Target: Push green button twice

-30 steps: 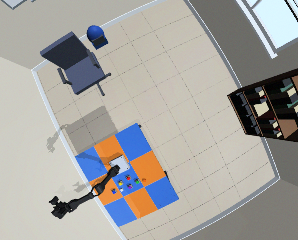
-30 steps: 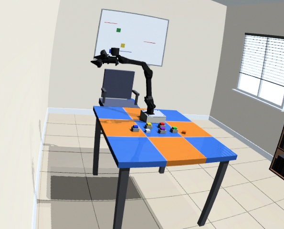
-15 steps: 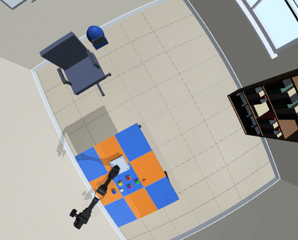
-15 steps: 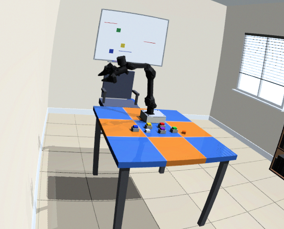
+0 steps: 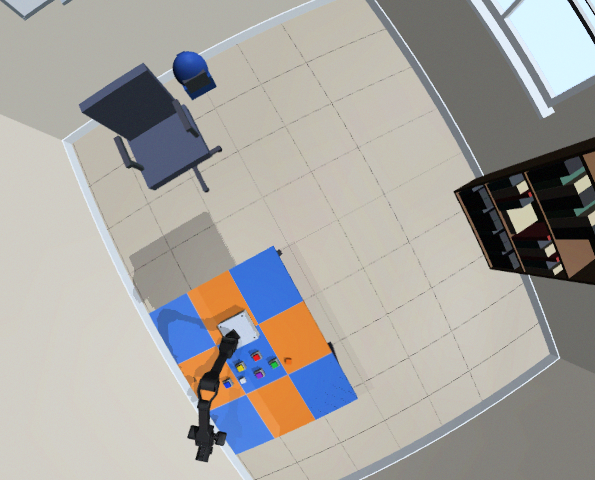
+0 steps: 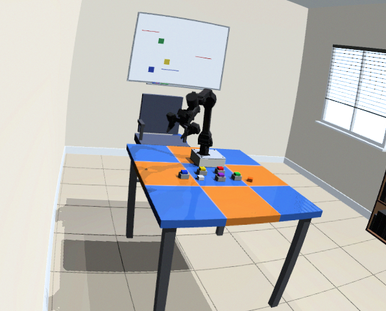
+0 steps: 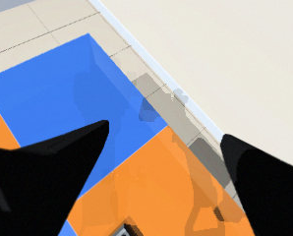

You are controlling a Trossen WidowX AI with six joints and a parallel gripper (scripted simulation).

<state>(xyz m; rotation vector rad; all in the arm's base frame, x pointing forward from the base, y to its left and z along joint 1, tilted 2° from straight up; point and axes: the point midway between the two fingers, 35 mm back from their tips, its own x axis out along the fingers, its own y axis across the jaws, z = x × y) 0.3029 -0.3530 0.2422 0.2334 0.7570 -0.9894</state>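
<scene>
My gripper tip is 30 mm past the green button, 460 mm to the right of it and 230 mm above it. Also, from my gripper tip: blue button (90 mm behind, 140 mm to the left, 230 mm below); white block (50 mm behind, 220 mm to the left, 250 mm below); yellow button (130 mm behind, 280 mm to the left, 230 mm below).
</scene>
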